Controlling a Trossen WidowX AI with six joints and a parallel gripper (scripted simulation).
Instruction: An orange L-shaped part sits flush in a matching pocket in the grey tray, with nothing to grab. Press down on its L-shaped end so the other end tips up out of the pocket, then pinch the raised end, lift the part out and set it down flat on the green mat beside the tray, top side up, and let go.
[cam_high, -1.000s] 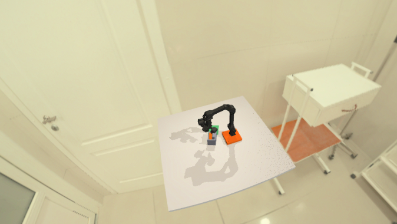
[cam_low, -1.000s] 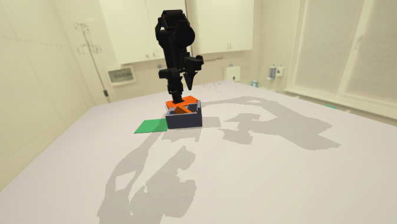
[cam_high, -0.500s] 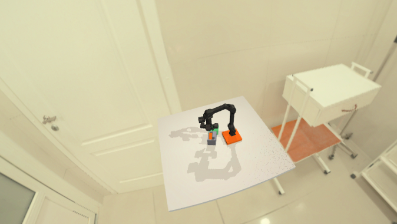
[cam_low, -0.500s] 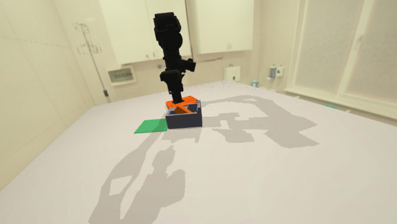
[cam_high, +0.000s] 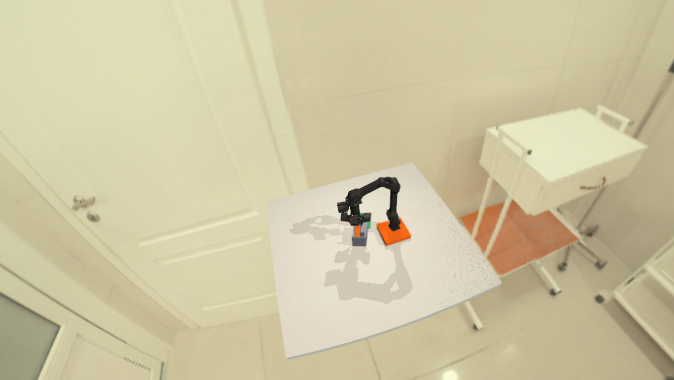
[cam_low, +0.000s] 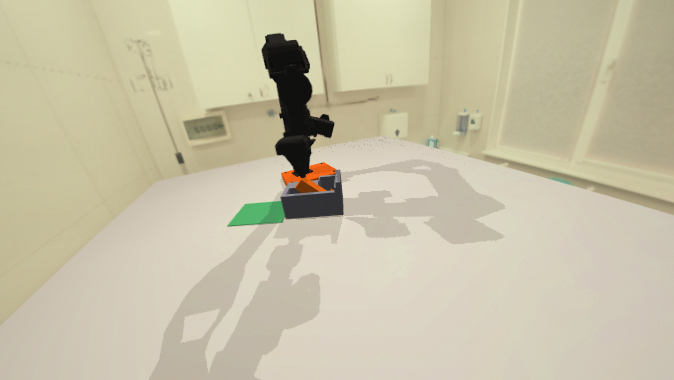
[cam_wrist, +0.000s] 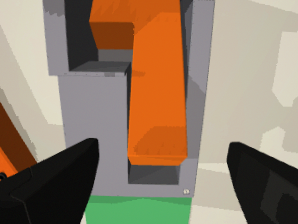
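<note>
My gripper tip is now 40 mm to the right of the orange L-shaped part and 70 mm above it. The rest, counted from my gripper tip: green mat 90 mm behind, 120 mm to the right, 120 mm below.
</note>
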